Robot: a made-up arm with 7 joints. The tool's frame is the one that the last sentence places.
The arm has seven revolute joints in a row. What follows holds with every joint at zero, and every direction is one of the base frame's.
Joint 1 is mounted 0.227 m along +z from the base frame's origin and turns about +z.
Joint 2 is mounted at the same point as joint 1 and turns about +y.
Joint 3 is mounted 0.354 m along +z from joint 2 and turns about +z.
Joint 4 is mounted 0.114 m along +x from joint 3 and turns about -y.
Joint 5 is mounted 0.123 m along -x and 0.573 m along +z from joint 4 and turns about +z.
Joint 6 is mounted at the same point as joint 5 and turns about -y.
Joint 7 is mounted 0.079 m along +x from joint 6 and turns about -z.
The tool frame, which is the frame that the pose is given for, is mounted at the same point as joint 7; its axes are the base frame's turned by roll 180, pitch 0 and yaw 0 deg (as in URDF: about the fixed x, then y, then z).
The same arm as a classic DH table. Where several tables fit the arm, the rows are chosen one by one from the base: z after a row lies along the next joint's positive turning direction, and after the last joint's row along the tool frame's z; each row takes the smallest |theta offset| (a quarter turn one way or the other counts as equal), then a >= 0, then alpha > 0; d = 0 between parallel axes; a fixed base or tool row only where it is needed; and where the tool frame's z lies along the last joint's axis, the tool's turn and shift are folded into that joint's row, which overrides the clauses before.
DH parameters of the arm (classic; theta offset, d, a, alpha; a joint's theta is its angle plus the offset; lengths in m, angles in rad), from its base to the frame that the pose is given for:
joint 1: 0 0.227 0 -1.5708
joint 2: 0 0 0 1.5708
joint 3: 0 0.354 0.114 1.5708
joint 4: 0 0 -0.123 -1.5708
joint 5: 0 0.573 0 1.5708
joint 6: 0 0 0.079 1.5708
joint 7: 0 0 0 0

